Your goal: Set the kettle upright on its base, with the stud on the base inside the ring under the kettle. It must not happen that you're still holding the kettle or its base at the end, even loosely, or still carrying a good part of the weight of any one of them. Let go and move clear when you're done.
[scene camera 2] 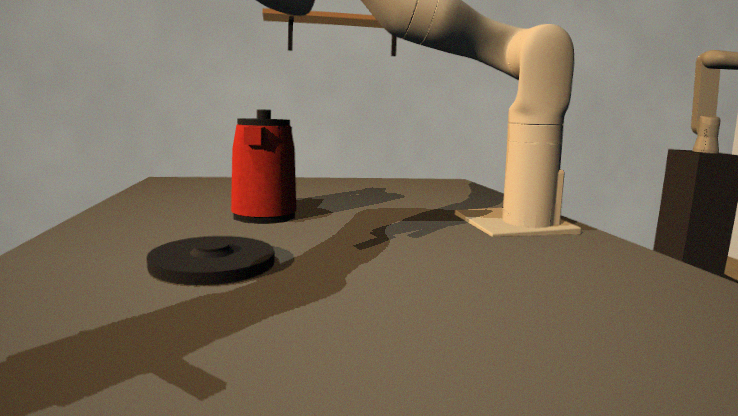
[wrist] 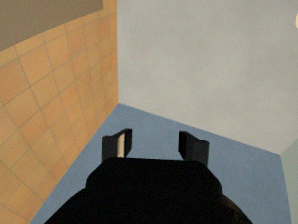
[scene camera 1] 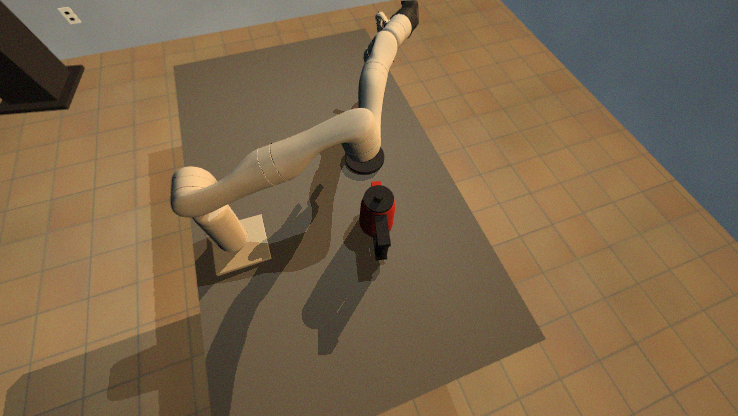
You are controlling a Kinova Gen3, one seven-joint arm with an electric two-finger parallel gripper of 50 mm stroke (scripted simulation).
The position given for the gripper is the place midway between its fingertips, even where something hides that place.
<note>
In view: the gripper (wrist: 155, 140) and a black base (scene camera 2: 186, 261).
The wrist view misses the black base: it is out of frame.
</note>
